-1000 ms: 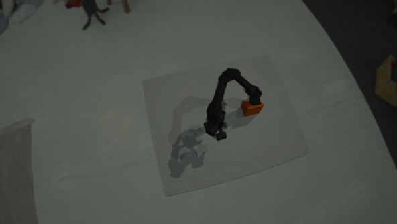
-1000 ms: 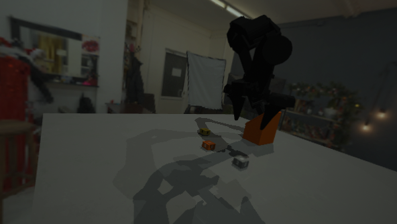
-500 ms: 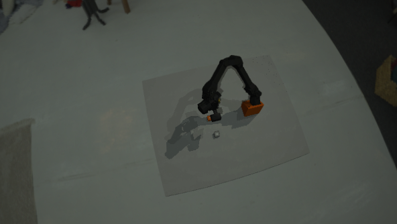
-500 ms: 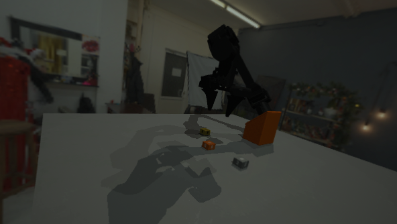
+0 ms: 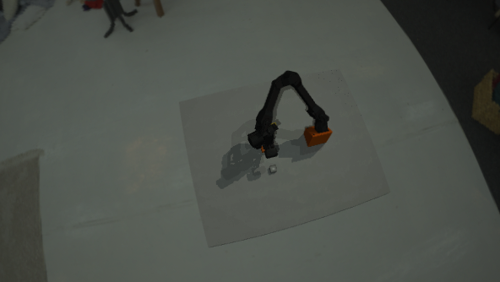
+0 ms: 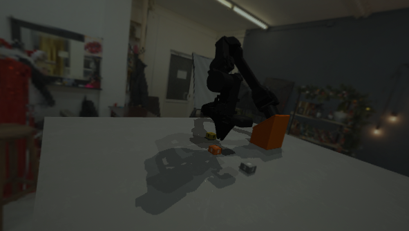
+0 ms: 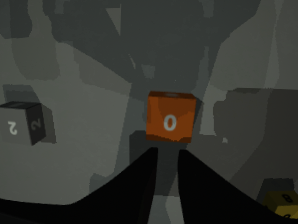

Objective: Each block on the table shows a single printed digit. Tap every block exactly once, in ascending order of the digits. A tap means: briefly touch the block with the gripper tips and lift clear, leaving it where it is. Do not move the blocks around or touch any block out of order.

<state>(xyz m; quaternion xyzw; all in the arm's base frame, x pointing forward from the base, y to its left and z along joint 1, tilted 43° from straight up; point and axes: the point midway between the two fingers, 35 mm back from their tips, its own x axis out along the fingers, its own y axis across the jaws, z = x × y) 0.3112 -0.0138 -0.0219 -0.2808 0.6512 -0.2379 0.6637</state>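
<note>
My gripper tip is 40 mm above the orange block and 10 mm short of it. The rest, counted from my gripper tip: yellow block 130 mm to the right, 70 mm behind, 40 mm below; then grey-white block 120 mm to the left, 40 mm below, 10 mm behind.
</note>
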